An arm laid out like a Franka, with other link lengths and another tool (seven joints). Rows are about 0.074 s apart.
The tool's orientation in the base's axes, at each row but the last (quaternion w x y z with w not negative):
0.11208, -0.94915, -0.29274, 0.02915
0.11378, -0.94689, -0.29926, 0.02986
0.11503, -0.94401, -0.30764, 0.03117
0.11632, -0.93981, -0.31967, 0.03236
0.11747, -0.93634, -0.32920, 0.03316
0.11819, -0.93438, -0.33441, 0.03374
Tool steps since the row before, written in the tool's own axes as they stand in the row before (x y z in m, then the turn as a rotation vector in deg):
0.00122, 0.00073, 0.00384, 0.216, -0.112, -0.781
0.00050, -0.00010, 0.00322, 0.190, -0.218, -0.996
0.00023, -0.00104, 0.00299, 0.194, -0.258, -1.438
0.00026, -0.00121, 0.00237, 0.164, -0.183, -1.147
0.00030, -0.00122, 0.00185, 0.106, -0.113, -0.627
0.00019, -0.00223, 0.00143, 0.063, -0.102, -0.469
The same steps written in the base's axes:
0.00095, 0.00085, -0.00389, 0.212, 0.059, 0.788
-0.00005, 0.00100, -0.00310, 0.158, 0.085, 1.022
-0.00080, 0.00154, -0.00266, 0.195, 0.032, 1.460
-0.00083, 0.00156, -0.00201, 0.177, 0.013, 1.160
-0.00077, 0.00148, -0.00150, 0.101, 0.027, 0.637
-0.00143, 0.00207, -0.00084, 0.052, 0.023, 0.481

